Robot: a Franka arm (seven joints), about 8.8 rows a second.
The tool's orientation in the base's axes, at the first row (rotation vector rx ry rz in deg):
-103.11, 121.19, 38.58
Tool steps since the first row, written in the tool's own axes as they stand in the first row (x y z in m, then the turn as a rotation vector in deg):
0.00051, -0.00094, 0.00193, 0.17, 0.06, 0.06
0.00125, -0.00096, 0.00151, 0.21, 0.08, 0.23
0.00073, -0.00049, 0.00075, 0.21, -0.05, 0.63
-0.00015, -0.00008, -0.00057, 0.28, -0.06, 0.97
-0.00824, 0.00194, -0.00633, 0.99, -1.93, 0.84
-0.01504, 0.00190, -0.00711, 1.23, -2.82, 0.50
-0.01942, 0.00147, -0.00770, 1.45, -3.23, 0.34
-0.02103, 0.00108, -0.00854, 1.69, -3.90, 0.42
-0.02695, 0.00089, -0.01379, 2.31, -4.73, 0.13
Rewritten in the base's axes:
0.00067, 0.00046, -0.00205, -0.09, -0.11, -0.13
0.00059, -0.00039, -0.00207, -0.14, -0.05, -0.29
0.00028, -0.00029, -0.00108, -0.04, 0.14, -0.65
0.00015, -0.00018, 0.00055, -0.07, 0.26, -0.98
0.00013, 0.00392, 0.00981, 1.64, -0.62, -1.53
0.00148, 0.00928, 0.01386, 2.50, -1.10, -1.50
0.00275, 0.01264, 0.01647, 2.87, -1.42, -1.55
0.00350, 0.01352, 0.01793, 3.48, -1.66, -1.84
0.00520, 0.01580, 0.02531, 4.20, -2.43, -2.04

